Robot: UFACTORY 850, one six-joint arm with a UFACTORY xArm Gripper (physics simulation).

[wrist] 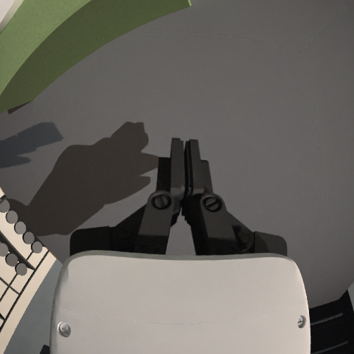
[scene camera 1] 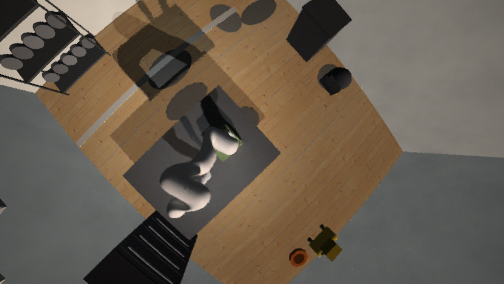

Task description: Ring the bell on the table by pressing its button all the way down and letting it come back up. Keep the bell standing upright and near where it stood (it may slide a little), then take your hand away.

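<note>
The bell and its button do not show clearly in the scene view or in the wrist view. The dark grey table top (scene camera 1: 255,152) (wrist: 265,100) lies under the arm. My gripper (wrist: 181,154) is shut, with its two black fingers together and nothing between them. It points down over bare grey table top in the wrist view, and its shadow falls to the left of the fingers. In the scene view the white arm covers most of the hand, and the fingertips cannot be made out.
The green base plate (scene camera 1: 223,156) (wrist: 100,30) is under the arm's base, at the upper left in the wrist view. A black slatted unit (scene camera 1: 117,257) stands beyond the table's lower left edge. A black box (scene camera 1: 320,30), a yellow toy (scene camera 1: 325,243) and an orange pot (scene camera 1: 292,258) are away from the table.
</note>
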